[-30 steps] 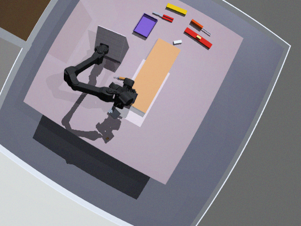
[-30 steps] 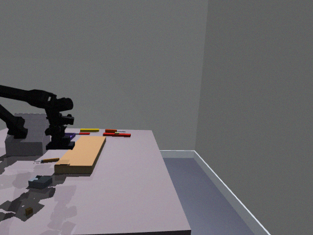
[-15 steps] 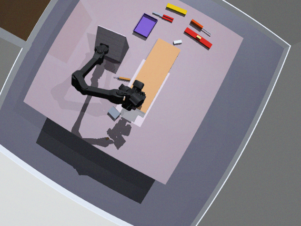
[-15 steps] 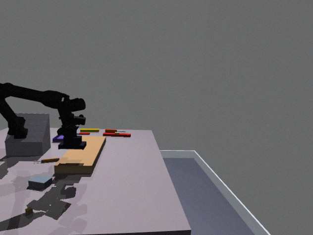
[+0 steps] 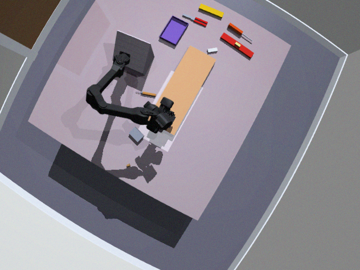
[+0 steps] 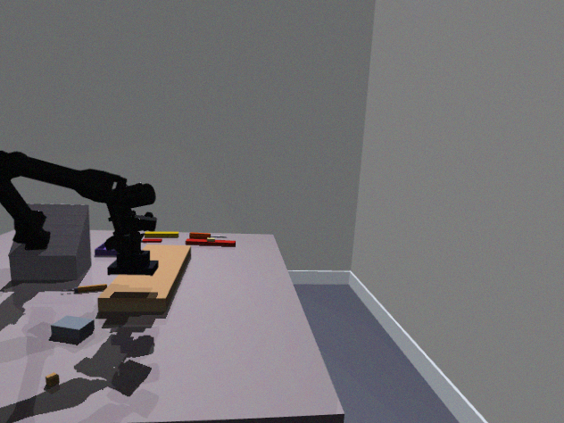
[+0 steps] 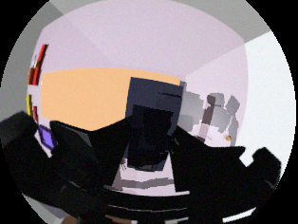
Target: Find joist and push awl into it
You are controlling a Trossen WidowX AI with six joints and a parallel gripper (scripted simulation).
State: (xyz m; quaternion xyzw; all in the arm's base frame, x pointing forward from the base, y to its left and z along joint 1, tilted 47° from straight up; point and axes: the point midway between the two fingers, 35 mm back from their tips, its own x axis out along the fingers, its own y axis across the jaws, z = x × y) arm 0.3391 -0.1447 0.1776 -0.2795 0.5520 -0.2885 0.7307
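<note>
My gripper tip is now 510 mm to the right of the small white block, 110 mm above it and 100 mm short of it. Also, from my gripper tip: grey-blue block 150 mm to the right, 120 mm behind, 110 mm below; awl 180 mm behind, 110 mm below, 90 mm to the left; stud finder 20 mm behind, 20 mm above.
</note>
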